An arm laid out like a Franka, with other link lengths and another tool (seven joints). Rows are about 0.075 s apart.
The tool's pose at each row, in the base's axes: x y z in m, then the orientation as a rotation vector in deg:
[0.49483 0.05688 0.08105 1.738 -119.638 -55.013]
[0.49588 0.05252 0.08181 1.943 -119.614 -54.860]
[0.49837 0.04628 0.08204 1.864 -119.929 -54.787]
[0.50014 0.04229 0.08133 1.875 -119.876 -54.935]
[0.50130 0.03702 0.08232 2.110 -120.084 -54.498]
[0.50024 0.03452 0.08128 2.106 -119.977 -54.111]
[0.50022 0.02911 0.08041 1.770 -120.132 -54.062]
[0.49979 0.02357 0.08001 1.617 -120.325 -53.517]
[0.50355 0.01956 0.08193 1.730 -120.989 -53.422]
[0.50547 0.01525 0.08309 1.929 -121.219 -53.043]
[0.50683 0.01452 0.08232 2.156 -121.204 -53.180]
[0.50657 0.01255 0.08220 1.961 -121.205 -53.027]
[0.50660 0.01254 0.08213 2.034 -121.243 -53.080]
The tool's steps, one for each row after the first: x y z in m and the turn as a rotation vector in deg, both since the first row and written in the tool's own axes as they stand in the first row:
[0.00126 -0.00230 -0.00372 0.159 0.122 -0.062]
[0.00183 -0.00585 -0.00940 0.279 -0.160 -0.055]
[0.00150 -0.00862 -0.01283 0.169 -0.149 -0.115]
[0.00314 -0.01138 -0.01728 0.596 -0.148 -0.129]
[0.00398 -0.01413 -0.01772 0.815 0.047 0.071]
[0.00521 -0.01853 -0.02074 0.786 -0.176 0.277]
[0.00706 -0.02284 -0.02374 1.153 -0.250 0.570]
[0.00718 -0.02335 -0.02954 1.455 -0.780 0.371]
[0.00811 -0.02511 -0.03398 1.839 -0.828 0.348]
[0.00693 -0.02572 -0.03508 1.818 -0.784 0.142]
[0.00768 -0.02727 -0.03608 1.855 -0.802 0.337]
[0.00761 -0.02731 -0.03608 1.856 -0.828 0.256]

